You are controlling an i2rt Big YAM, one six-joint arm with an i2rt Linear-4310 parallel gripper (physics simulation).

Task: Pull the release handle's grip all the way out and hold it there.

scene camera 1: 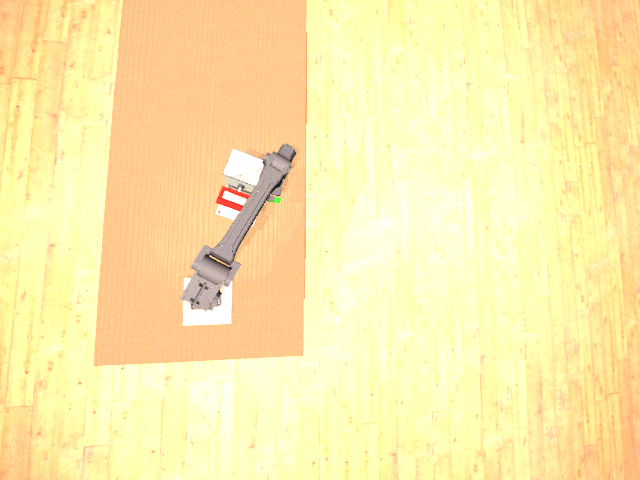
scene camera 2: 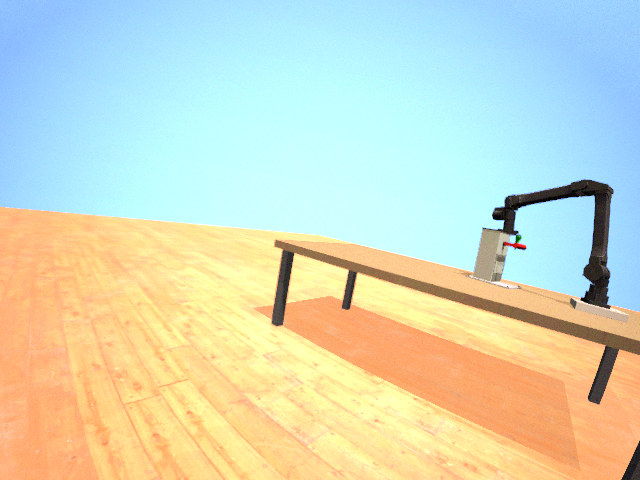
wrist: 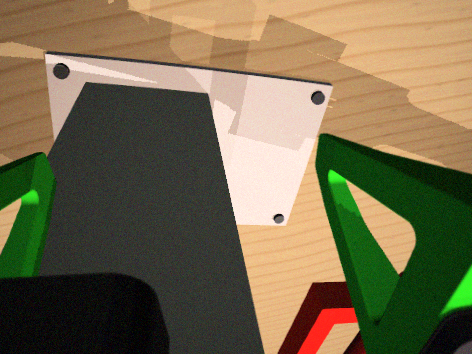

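The release handle's red grip (scene camera 1: 230,205) (scene camera 2: 518,246) (wrist: 337,316) is a rectangular loop. It stands out from the front of a pale box-shaped housing (scene camera 1: 244,167) (scene camera 2: 491,254), joined by a short stem. The arm covers the grip's right end in scene camera 1. In the wrist view part of the loop shows at the lower right, partly behind the right green finger. My gripper (scene camera 1: 271,198) (scene camera 2: 516,236) (wrist: 184,157) is open and points down beside the housing. One green fingertip shows right of the grip in scene camera 1. Nothing is held between the fingers.
The housing stands on a white base plate (scene camera 1: 225,212) (scene camera 2: 509,285) (wrist: 270,185) with dark round spots at its corners. The housing's dark side fills the middle and left of the wrist view. The arm's white mounting plate (scene camera 1: 206,317) (scene camera 2: 599,308) sits on the wooden table (scene camera 1: 155,103) (scene camera 2: 413,268).
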